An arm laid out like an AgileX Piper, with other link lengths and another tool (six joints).
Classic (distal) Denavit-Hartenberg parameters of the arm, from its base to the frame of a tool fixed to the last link. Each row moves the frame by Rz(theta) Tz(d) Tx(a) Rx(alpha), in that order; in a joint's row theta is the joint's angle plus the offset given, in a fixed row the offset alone. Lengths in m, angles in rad.
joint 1: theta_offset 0  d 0.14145  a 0  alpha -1.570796
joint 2: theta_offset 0.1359  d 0  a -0.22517  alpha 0
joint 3: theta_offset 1.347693  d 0  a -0.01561  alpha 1.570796
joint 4: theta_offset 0  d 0.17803  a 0  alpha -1.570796
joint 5: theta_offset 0  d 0  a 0  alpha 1.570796
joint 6: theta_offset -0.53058  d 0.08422  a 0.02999  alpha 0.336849
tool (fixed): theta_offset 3.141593  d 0.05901  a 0  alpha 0
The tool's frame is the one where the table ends.
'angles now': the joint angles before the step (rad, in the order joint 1, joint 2, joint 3, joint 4, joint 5, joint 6). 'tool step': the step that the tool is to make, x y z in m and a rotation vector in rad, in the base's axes. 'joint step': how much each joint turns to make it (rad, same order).
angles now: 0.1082, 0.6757, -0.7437, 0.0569, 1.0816, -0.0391
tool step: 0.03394, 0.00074, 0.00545, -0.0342, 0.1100, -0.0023
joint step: 0.0001, 0.2452, -0.1286, -0.0223, -0.0036, 0.0001
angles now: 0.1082, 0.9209, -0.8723, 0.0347, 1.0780, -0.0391
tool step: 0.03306, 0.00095, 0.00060, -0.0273, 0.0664, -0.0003
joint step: 0.0000, 0.1982, -0.1182, -0.0200, -0.0110, 0.0001
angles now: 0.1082, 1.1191, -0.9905, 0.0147, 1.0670, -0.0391
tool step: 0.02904, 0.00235, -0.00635, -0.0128, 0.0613, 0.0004
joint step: 0.0000, 0.1704, -0.1005, -0.0061, -0.0076, 0.0000
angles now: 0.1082, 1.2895, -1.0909, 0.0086, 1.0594, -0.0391
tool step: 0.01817, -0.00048, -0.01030, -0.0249, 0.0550, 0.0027
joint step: 0.0001, 0.1174, -0.0553, -0.0190, -0.0047, 0.0001
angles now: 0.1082, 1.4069, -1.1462, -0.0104, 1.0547, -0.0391
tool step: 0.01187, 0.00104, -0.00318, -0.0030, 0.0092, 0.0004
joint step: 0.0001, 0.0598, -0.0434, -0.0021, -0.0069, 0.0001
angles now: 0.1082, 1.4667, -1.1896, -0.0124, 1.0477, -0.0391
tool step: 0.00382, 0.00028, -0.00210, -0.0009, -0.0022, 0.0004
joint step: 0.0000, 0.0167, -0.0051, -0.0012, -0.0137, 0.0001
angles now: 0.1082, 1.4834, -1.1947, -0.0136, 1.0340, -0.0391
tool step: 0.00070, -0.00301, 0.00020, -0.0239, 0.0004, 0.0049
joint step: 0.0000, 0.0029, 0.0000, -0.0242, 0.0000, 0.0000
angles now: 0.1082, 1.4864, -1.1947, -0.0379, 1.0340, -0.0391
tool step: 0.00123, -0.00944, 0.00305, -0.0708, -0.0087, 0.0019
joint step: 0.0000, -0.0001, 0.0000, -0.0778, 0.0000, 0.0147
